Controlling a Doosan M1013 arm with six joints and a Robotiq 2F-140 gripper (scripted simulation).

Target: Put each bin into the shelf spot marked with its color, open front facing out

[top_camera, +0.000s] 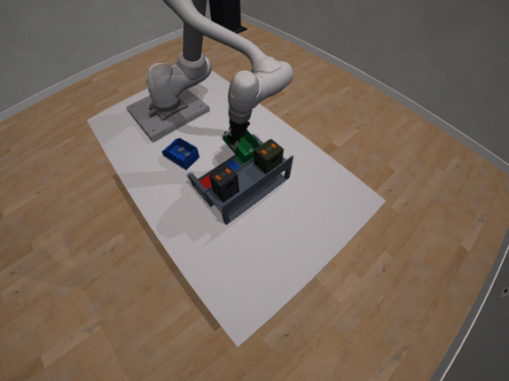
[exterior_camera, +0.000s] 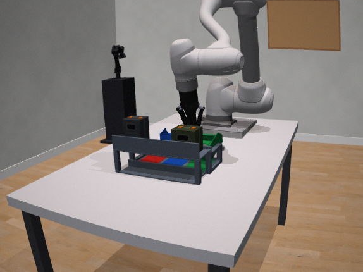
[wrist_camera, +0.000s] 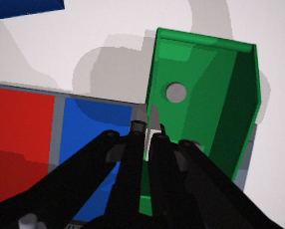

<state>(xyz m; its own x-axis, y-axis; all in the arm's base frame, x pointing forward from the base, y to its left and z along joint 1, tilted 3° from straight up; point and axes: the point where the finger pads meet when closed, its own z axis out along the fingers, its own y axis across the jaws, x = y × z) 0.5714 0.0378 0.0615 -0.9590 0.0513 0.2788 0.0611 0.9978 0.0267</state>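
Right now the green bin is 10 mm behind my hand, 50 mm to the left of it and 40 mm below it. The rest, counted from my hand: blue bin (220 mm behind, 190 mm to the right, 80 mm below); red mark (70 mm ahead, 180 mm to the right, 110 mm below); blue mark (80 mm ahead, 70 mm to the right, 110 mm below).
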